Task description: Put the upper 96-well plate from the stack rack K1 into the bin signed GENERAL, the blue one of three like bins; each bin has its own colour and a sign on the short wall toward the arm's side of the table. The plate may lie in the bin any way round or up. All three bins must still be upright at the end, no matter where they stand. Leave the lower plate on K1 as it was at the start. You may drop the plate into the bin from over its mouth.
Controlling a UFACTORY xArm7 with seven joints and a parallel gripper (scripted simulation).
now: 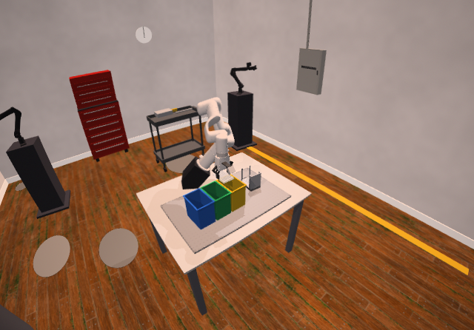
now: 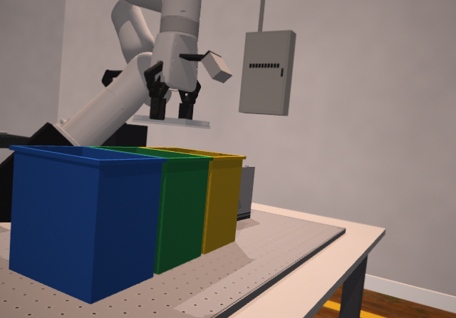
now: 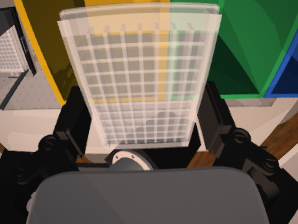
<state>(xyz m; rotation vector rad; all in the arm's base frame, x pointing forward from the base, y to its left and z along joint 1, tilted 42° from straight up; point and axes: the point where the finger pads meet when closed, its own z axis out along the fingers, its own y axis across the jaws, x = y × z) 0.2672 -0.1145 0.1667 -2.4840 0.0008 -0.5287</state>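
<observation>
My gripper is now 22 cm to the left of the blue bin, 16 cm above it and 6 cm short of it. From my hand the other things lie so: 96-well plate: 1 cm below; yellow bin: 16 cm below, 4 cm to the left, 2 cm ahead; green bin: 16 cm below, 9 cm to the right, 4 cm ahead.
</observation>
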